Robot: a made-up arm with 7 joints. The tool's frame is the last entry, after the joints.
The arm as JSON. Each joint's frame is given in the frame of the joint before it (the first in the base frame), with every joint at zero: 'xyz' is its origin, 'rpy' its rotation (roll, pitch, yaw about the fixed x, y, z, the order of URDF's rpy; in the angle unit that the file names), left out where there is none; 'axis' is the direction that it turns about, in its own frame. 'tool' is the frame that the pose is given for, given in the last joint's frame.
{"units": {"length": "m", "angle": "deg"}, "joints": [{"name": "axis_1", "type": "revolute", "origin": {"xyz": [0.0, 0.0, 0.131]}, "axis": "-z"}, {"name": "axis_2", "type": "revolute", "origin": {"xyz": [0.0, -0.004, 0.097]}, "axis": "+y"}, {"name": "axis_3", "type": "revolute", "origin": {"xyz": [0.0, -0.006, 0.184]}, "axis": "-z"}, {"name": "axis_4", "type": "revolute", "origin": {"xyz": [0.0, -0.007, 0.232]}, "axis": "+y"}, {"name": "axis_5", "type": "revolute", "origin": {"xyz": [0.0, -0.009, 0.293]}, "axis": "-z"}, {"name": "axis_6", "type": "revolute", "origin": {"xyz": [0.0, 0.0, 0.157]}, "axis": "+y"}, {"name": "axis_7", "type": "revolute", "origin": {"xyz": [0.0, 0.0, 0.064]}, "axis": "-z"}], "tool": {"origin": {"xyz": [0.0, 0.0, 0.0], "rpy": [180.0, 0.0, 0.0]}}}
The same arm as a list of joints. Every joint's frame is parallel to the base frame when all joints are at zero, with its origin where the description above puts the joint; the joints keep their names.
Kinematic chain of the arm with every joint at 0, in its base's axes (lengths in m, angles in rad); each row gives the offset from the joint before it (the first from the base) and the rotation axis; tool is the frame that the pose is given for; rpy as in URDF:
axis_1: xyz 0 0 0.131 axis -z
axis_2: xyz 0 -0.004 0.097 axis +y
axis_3: xyz 0 -0.006 0.184 axis -z
axis_4: xyz 0 -0.007 0.232 axis +y
axis_5: xyz 0 -0.009 0.293 axis -z
axis_6: xyz 0 0 0.157 axis +y
axis_7: xyz 0 0 0.064 axis -z
tool: xyz 0 0 0 rpy 3.1416 0 0

